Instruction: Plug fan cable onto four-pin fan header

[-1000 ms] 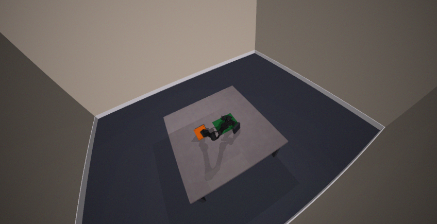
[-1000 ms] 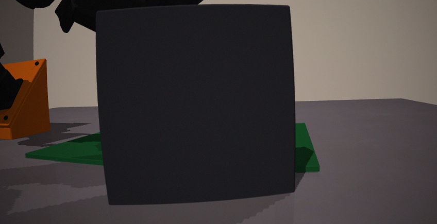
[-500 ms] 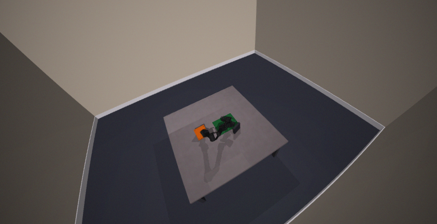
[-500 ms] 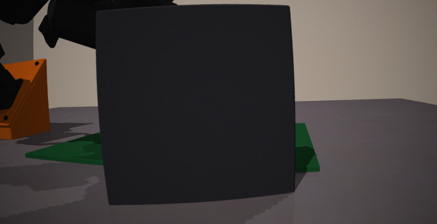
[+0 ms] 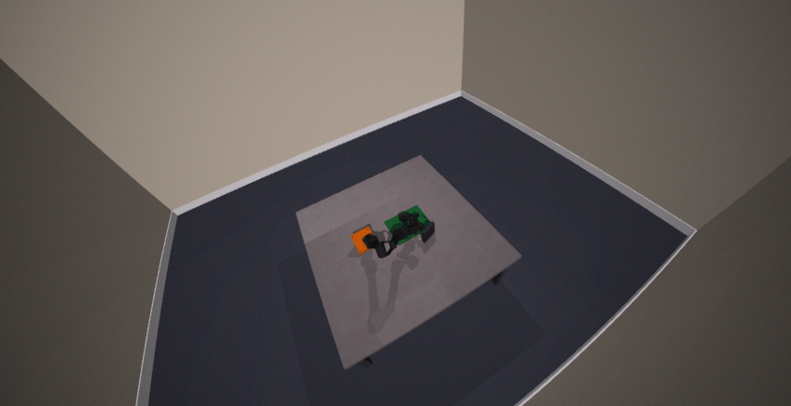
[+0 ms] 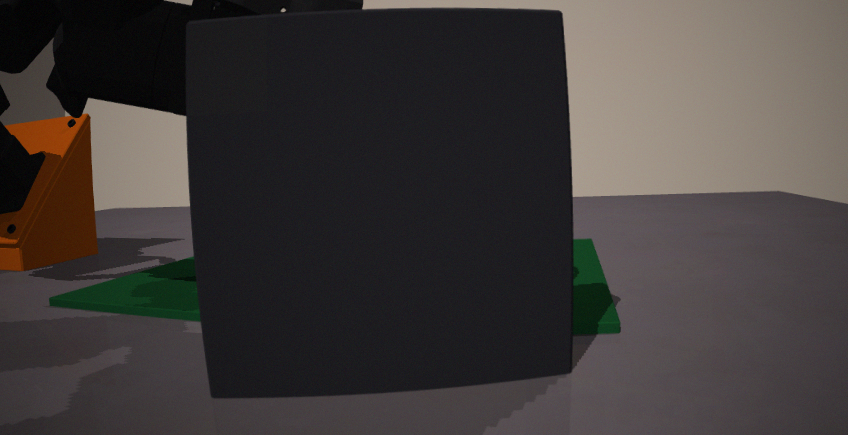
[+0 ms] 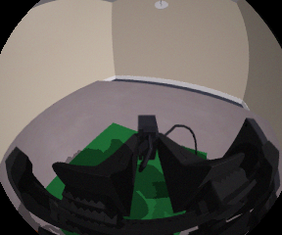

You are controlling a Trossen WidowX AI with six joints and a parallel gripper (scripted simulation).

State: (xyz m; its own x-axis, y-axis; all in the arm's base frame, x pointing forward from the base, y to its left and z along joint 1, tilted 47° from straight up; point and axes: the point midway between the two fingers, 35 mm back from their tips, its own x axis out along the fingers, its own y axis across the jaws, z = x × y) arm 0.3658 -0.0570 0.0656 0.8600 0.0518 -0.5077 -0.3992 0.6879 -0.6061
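The four-pin fan header is 100 mm below my gripper tip, 60 mm behind it and 40 mm to the left of it. The rest, counted from my gripper tip: green board: 110 mm below, 60 mm behind, 30 mm to the left; then dark fan plug: 10 mm below; then black fan: 140 mm to the right, 40 mm below, 10 mm behind.
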